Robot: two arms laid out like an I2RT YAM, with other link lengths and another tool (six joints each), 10 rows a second.
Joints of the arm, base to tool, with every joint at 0 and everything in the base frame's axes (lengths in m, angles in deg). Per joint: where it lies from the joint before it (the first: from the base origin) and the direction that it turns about. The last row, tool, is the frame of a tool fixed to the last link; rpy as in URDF.
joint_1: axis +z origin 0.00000 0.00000 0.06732
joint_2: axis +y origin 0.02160 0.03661 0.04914
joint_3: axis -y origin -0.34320 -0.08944 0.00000
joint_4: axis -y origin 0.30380 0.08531 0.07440
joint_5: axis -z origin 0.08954 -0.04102 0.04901
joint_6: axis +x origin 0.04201 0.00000 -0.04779
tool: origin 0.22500 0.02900 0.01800 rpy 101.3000 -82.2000 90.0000
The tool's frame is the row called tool.
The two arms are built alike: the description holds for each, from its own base.
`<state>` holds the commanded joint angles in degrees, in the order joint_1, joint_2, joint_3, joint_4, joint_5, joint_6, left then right.
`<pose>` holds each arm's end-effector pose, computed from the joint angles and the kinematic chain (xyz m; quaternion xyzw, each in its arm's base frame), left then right.
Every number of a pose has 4 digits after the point. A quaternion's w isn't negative.
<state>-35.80 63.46 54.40 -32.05 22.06 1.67 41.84 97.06 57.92 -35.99 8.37 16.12</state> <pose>0.3209 -0.3331 0.2356 0.8697 -0.2726 0.3455 0.2234 0.3620 0.2908 -0.0153 -0.9461 -0.2893 -0.1197 0.0827</pose>
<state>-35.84 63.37 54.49 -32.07 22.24 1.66 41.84 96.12 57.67 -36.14 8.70 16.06</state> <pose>0.3201 -0.3339 0.2373 0.8688 -0.2734 0.3460 0.2253 0.3623 0.2891 -0.0100 -0.9455 -0.2894 -0.1251 0.0820</pose>
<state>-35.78 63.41 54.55 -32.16 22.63 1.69 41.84 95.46 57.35 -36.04 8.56 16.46</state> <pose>0.3191 -0.3347 0.2375 0.8684 -0.2745 0.3445 0.2277 0.3617 0.2892 -0.0069 -0.9457 -0.2862 -0.1283 0.0853</pose>
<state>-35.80 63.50 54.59 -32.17 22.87 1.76 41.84 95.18 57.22 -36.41 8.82 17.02</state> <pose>0.3183 -0.3358 0.2374 0.8680 -0.2760 0.3435 0.2291 0.3609 0.2865 -0.0063 -0.9474 -0.2813 -0.1281 0.0834</pose>
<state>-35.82 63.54 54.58 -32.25 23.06 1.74 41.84 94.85 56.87 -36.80 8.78 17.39</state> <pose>0.3174 -0.3363 0.2368 0.8681 -0.2766 0.3418 0.2303 0.3577 0.2836 -0.0071 -0.9487 -0.2784 -0.1251 0.0827</pose>
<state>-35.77 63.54 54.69 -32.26 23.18 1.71 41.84 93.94 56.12 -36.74 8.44 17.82</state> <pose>0.3175 -0.3366 0.2380 0.8677 -0.2764 0.3422 0.2313 0.3540 0.2823 -0.0054 -0.9492 -0.2751 -0.1259 0.0869</pose>
